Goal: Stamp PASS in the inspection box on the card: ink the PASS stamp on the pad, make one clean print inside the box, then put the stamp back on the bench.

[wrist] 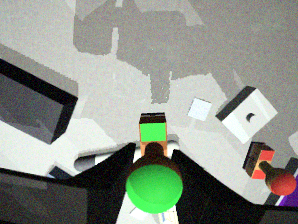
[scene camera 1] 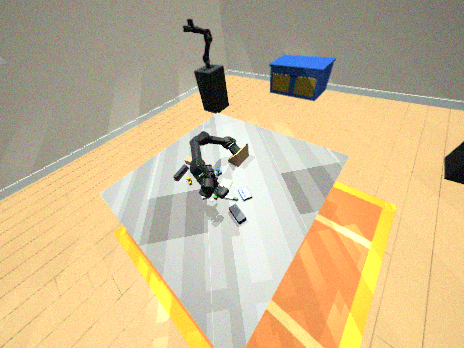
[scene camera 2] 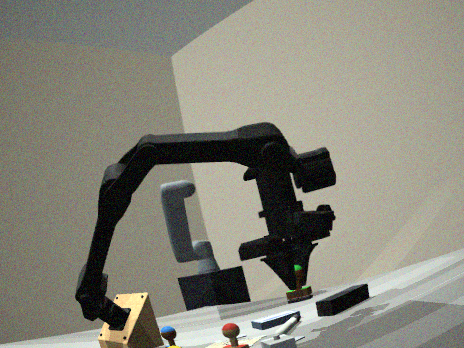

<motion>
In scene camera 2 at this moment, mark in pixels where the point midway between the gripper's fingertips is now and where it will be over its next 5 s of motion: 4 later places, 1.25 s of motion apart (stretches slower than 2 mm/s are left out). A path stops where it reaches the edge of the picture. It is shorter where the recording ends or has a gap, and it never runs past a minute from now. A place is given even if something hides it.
My gripper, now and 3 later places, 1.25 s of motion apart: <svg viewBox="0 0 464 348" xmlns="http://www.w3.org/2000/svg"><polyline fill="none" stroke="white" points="298,288 224,301 167,323 173,337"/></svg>
</motion>
